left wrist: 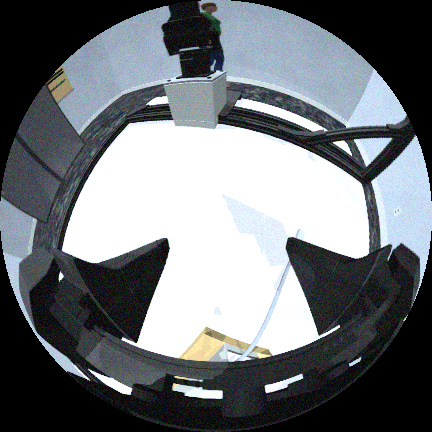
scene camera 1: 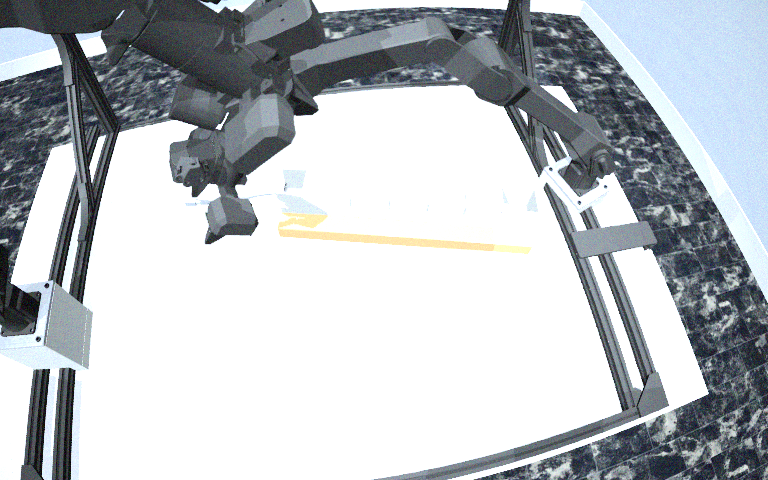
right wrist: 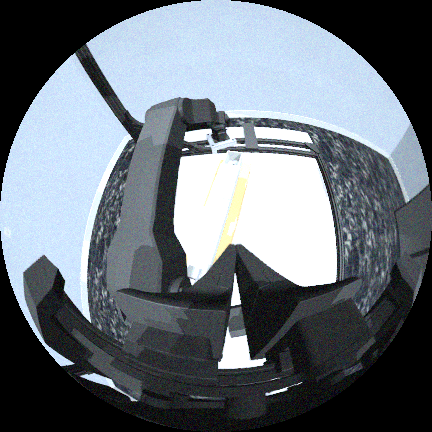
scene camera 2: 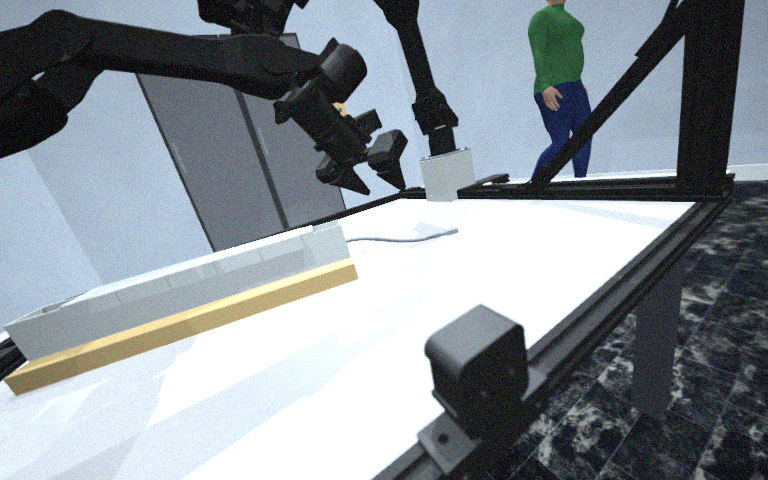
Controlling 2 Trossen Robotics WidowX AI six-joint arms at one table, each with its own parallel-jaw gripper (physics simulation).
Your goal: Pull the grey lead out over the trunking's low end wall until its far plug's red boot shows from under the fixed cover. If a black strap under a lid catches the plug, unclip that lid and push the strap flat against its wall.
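Frame: origin at the left arm's base, x left, y up, z ahead, level; metres.
Seen in the pictures: left gripper, fingertip midpoint: (left wrist: 229, 244) (scene camera 1: 200, 219) (scene camera 2: 385, 191); right gripper, fingertip midpoint: (scene camera 1: 315, 110) (right wrist: 234, 248); left arm's base, origin of the base link: (scene camera 1: 578, 178) (right wrist: 219, 136); right arm's base, origin of the base link: (left wrist: 196, 74) (scene camera 1: 21, 314) (scene camera 2: 444, 153).
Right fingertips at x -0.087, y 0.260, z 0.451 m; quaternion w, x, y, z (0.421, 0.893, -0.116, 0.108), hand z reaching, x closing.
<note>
Offsets run from my right fingertips to a thing's top centre. "spot": to the spot under its first point.
The grey lead {spot: dx -0.138, dy -0.266, dz +0.056 m} (scene camera 1: 260, 196) (scene camera 2: 396, 240) (left wrist: 270, 312) runs from the trunking's near end over the table. The trunking {dx -0.010, dy -0.225, dz -0.144 m} (scene camera 2: 169, 297) is a long pale channel with lids along its top, washed out in scene camera 1. My left gripper (scene camera 1: 202, 216) (scene camera 2: 386, 190) (left wrist: 229, 244) is open and empty, above the table beyond that end; in the left wrist view the lead passes partly behind its right-hand finger. My right gripper (right wrist: 234, 248) is shut and empty, high beside the left arm, with part of the trunking (right wrist: 227, 205) ahead. No red boot or black strap can be made out.
A wooden strip (scene camera 1: 396, 240) (scene camera 2: 181, 331) runs along the trunking's side. The right arm's mount box (scene camera 1: 67, 333) (scene camera 2: 447, 175) (left wrist: 197, 102) stands at the table edge. Dark frame rails border the table. A black camera block (scene camera 2: 481, 362) sits on the near rail.
</note>
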